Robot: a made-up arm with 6 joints. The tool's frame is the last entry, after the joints. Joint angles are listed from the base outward.
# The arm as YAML. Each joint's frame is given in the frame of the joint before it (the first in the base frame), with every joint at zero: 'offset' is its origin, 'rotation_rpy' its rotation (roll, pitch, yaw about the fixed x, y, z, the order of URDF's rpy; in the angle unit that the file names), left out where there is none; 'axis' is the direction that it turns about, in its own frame. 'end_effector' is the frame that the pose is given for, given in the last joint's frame.
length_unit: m
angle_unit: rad
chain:
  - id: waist
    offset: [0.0, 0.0, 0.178]
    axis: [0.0, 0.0, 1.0]
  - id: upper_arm
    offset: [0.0, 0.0, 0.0]
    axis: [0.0, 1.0, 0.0]
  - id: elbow
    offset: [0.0, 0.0, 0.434]
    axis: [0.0, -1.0, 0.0]
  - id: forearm
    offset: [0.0, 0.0, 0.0]
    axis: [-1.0, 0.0, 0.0]
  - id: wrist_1
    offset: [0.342, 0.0, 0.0]
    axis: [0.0, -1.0, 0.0]
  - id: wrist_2
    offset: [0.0, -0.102, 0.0]
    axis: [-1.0, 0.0, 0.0]
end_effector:
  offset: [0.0, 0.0, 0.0]
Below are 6 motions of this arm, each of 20 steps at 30 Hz.
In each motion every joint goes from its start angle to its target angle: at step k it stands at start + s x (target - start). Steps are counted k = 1, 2, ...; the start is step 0. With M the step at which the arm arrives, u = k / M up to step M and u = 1 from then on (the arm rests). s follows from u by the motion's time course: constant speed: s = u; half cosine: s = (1 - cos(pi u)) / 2; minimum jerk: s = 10 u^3 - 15 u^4 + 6 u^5.
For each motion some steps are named. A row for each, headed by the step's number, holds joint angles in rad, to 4 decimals.
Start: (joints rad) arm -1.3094 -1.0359 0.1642 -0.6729 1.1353 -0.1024
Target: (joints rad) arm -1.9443 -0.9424 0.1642 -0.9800 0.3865 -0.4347
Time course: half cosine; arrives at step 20
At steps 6, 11, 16, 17, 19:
6: -1.4403 -1.0166 0.1642 -0.7362 0.9810 -0.1709
11: -1.6765 -0.9818 0.1642 -0.8505 0.7023 -0.2945
16: -1.8837 -0.9513 0.1642 -0.9507 0.4580 -0.4030
17: -1.9097 -0.9475 0.1642 -0.9633 0.4273 -0.4166
19: -1.9404 -0.9430 0.1642 -0.9781 0.3911 -0.4327

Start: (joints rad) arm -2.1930 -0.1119 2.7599 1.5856 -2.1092 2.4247
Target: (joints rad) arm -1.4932 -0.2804 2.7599 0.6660 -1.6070 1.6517
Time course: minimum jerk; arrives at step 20
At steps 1, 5, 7, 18, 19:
1: -2.1922 -0.1121 2.7599 1.5845 -2.1086 2.4238
5: -2.1206 -0.1293 2.7599 1.4904 -2.0572 2.3447
7: -2.0284 -0.1515 2.7599 1.3693 -1.9911 2.2429
18: -1.4992 -0.2790 2.7599 0.6739 -1.6113 1.6583
19: -1.4940 -0.2802 2.7599 0.6671 -1.6076 1.6526

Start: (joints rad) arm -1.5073 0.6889 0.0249 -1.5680 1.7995 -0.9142
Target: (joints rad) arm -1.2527 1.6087 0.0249 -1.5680 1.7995 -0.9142
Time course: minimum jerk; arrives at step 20
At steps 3, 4, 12, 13, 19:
3: -1.5005 0.7134 0.0249 -1.5680 1.7995 -0.9142
4: -1.4926 0.7422 0.0249 -1.5680 1.7995 -0.9142
12: -1.3335 1.3167 0.0249 -1.5680 1.7995 -0.9142
13: -1.3126 1.3924 0.0249 -1.5680 1.7995 -0.9142
19: -1.2530 1.6076 0.0249 -1.5680 1.7995 -0.9142

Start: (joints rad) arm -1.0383 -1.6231 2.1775 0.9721 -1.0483 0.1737
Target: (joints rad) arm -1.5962 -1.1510 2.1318 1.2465 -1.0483 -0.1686
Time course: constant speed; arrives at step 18
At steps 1, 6, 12, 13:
1: -1.0693 -1.5969 2.1750 0.9873 -1.0483 0.1547
6: -1.2243 -1.4657 2.1623 1.0636 -1.0483 0.0596
12: -1.4102 -1.3084 2.1470 1.1550 -1.0483 -0.0545
13: -1.4412 -1.2821 2.1445 1.1703 -1.0483 -0.0735

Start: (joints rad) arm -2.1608 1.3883 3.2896 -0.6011 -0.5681 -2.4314
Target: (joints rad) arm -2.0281 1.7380 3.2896 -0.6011 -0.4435 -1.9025
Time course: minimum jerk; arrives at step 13
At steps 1, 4, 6, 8, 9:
1: -2.1603 1.3897 3.2896 -0.6011 -0.5676 -2.4293
4: -2.1378 1.4489 3.2896 -0.6011 -0.5465 -2.3397
6: -2.1040 1.5380 3.2896 -0.6011 -0.5148 -2.2049
8: -2.0667 1.6362 3.2896 -0.6011 -0.4798 -2.0565
9: -2.0511 1.6774 3.2896 -0.6011 -0.4651 -1.9942

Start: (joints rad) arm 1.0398 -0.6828 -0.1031 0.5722 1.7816 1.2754
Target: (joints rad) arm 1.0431 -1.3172 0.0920 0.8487 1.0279 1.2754
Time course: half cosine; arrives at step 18
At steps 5, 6, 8, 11, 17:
5: 1.0404 -0.7961 -0.0683 0.6216 1.6470 1.2754
6: 1.0406 -0.8414 -0.0543 0.6413 1.5932 1.2754
8: 1.0412 -0.9449 -0.0225 0.6864 1.4702 1.2754
11: 1.0420 -1.1085 0.0278 0.7577 1.2759 1.2754
17: 1.0431 -1.3124 0.0905 0.8466 1.0336 1.2754

